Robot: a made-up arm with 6 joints. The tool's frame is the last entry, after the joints. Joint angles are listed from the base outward. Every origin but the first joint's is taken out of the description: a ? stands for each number. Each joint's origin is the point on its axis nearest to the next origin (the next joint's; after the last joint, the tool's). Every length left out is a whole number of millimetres.
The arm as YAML. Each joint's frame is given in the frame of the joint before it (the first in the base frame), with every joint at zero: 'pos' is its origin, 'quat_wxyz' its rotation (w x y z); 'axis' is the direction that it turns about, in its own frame. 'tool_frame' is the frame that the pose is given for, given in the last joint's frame.
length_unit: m
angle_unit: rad
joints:
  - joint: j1
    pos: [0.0, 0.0, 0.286]
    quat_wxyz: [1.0, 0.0, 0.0, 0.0]
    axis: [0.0, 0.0, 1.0]
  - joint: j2
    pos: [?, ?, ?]
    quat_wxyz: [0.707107, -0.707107, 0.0, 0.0]
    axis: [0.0, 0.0, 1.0]
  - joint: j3
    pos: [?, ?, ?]
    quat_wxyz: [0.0, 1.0, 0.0, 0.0]
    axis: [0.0, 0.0, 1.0]
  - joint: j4
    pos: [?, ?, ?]
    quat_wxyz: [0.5, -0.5, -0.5, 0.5]
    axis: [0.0, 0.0, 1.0]
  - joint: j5
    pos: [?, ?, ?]
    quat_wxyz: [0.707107, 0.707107, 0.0, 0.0]
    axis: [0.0, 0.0, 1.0]
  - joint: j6
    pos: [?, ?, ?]
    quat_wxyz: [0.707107, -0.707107, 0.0, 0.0]
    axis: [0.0, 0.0, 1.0]
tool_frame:
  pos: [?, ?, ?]
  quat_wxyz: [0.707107, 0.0, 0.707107, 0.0]
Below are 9 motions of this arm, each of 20 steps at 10 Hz.
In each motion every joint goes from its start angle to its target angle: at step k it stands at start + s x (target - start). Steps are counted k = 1, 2, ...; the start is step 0. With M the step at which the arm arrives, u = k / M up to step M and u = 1 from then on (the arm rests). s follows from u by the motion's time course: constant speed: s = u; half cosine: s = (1 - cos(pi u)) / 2; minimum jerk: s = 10 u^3 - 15 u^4 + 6 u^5.
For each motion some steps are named. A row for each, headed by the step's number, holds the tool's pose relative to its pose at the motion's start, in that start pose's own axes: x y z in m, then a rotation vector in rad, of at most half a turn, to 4 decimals.
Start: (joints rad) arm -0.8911 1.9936 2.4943 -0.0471 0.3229 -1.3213
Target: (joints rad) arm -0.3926 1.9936 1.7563 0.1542 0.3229 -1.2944
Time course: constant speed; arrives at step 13
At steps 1, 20:
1: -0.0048 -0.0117 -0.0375 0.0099 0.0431 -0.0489
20: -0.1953 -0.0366 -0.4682 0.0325 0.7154 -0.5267

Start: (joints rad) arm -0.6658 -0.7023 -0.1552 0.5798 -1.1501 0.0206
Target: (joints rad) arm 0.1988 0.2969 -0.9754 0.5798 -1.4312 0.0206
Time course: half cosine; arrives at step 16
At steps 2, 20:
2: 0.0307 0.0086 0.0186 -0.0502 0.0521 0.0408
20: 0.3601 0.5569 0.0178 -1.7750 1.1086 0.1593

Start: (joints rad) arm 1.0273 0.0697 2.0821 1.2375 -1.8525 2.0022
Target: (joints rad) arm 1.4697 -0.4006 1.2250 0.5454 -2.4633 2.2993
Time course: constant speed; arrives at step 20
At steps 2, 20:
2: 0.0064 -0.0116 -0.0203 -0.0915 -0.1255 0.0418
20: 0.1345 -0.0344 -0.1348 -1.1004 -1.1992 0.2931

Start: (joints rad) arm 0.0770 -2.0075 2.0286 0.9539 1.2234 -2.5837
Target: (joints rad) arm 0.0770 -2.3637 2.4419 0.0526 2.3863 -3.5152
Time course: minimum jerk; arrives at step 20
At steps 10, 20:
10: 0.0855 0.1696 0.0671 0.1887 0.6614 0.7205
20: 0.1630 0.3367 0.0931 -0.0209 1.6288 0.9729

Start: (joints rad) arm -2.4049 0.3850 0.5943 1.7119 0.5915 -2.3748
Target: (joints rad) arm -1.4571 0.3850 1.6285 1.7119 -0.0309 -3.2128
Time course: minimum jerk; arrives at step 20
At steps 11, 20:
11: -0.0525 0.3383 -0.0300 0.4726 -0.3091 0.6529
20: -0.2139 0.4526 -0.0387 1.0703 -0.3644 1.1747

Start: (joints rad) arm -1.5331 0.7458 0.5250 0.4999 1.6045 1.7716
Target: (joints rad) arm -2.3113 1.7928 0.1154 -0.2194 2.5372 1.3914
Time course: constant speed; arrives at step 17
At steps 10, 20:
10: -0.7115 0.0051 -0.0139 -0.0988 0.5494 0.4512
20: -1.0491 -0.2900 0.0880 -0.4665 0.8490 0.7116

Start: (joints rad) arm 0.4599 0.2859 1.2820 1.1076 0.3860 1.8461
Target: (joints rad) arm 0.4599 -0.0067 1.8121 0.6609 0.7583 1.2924
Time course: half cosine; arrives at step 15
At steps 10, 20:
10: -0.1049 -0.0788 -0.3102 0.4179 0.6495 -0.5988
20: -0.1640 -0.1117 -0.3956 0.4944 0.7924 -0.8907

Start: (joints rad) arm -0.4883 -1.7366 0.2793 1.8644 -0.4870 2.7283
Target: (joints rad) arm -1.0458 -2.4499 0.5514 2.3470 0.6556 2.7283
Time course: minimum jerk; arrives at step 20
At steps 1, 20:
1: -0.0008 0.0006 -0.0004 -0.0005 0.0018 0.0009
20: -0.8246 0.1629 -0.0835 -0.9012 1.2254 0.6195

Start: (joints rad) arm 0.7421 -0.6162 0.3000 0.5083 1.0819 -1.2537
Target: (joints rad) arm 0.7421 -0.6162 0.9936 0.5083 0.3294 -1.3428
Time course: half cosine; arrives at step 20
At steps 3, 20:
3: 0.0090 0.0048 0.0082 -0.0112 -0.0061 -0.0104
20: 0.1095 0.1420 0.1536 -0.1273 -0.2060 -0.2023

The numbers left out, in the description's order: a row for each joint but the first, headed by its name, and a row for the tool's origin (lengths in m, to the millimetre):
j2: 0.0 0.0 0.0
j3: 0.0 -0.641 0.0
j4: 0.344 0.0 0.0
j5: 0.0 -0.098 0.0
j6: 0.0 0.0 0.0
tool: 0.0 0.0 0.0

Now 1 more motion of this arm.
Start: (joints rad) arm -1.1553 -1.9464 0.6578 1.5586 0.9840 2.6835
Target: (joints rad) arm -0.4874 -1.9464 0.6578 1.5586 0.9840 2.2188
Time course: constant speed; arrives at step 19
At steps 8, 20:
8: -0.2356 0.0380 0.1130 0.2717 -0.1415 0.2313
20: -0.5833 -0.0081 0.2027 0.6318 -0.2627 0.5973

